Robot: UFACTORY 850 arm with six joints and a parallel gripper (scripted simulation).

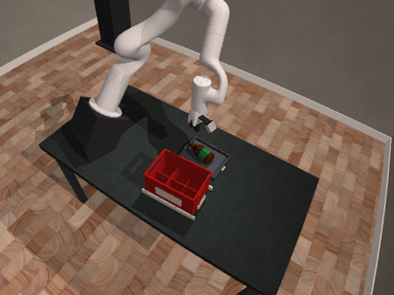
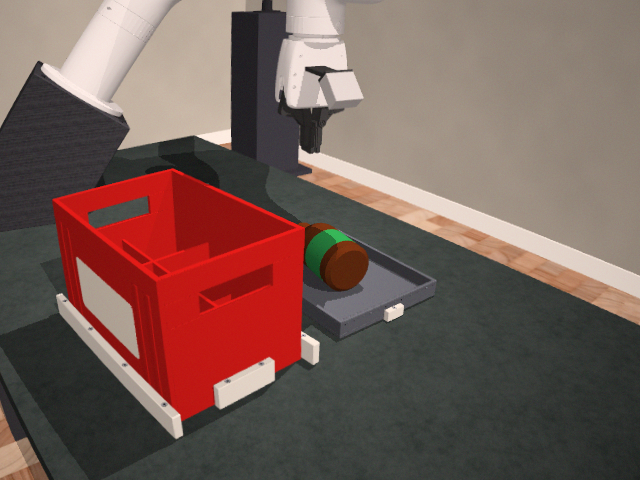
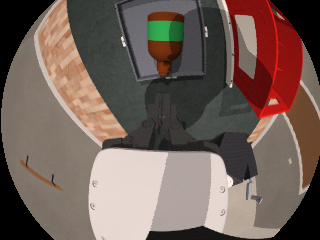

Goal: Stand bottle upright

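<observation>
Right now my hand is 16 cm above the brown bottle, 5 cm short of it and 1 cm to the left of it. The rest, counted from my hand: grey shallow tray (19 cm below, 8 cm ahead, 1 cm to the right); then red crate (28 cm to the right, 12 cm below, 9 cm ahead).
</observation>
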